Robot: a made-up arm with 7 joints.
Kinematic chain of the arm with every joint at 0, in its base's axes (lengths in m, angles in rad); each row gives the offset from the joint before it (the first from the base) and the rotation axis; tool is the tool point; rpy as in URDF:
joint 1: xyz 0 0 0.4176 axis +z
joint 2: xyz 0 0 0 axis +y
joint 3: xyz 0 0 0.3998 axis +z
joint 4: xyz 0.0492 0 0 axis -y
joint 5: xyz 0.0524 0 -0.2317 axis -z
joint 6: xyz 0 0 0 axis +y
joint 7: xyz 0.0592 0 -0.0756 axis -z
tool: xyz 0 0 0 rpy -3.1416 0 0
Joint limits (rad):
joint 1: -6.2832..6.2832
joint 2: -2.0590..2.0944
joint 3: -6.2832..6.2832
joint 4: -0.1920..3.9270
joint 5: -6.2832..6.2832
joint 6: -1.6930..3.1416
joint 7: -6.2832..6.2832
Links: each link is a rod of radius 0.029 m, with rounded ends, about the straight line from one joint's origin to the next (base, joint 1, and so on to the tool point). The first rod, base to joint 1, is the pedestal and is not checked.
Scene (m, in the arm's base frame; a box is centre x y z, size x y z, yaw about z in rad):
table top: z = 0
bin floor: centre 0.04 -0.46 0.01 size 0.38 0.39 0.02 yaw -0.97
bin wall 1: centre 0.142 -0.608 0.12 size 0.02 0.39 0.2 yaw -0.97
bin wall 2: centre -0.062 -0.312 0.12 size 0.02 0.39 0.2 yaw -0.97
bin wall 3: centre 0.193 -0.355 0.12 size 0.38 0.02 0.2 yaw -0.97
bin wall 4: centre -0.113 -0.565 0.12 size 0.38 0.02 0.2 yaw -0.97
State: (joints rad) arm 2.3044 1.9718 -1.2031 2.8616 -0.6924 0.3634 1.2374
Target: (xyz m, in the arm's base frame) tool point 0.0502 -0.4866 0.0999
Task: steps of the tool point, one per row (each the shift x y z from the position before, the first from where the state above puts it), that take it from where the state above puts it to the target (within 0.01 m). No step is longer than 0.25 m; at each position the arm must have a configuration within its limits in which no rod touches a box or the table.
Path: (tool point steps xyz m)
1: -0.1240 -0.0749 0.0742
2: -0.1028 -0.1392 0.0553
3: -0.0580 -0.1979 0.0449
4: 0.0177 -0.2365 0.0474
5: 0.1095 -0.1886 -0.0264
6: 0.1765 -0.1432 -0.0045
7: 0.2170 -0.0637 0.0191
8: 0.2126 0.0317 0.0393
9: -0.0028 -0.0172 -0.1177
10: 0.0028 0.0172 -0.1261

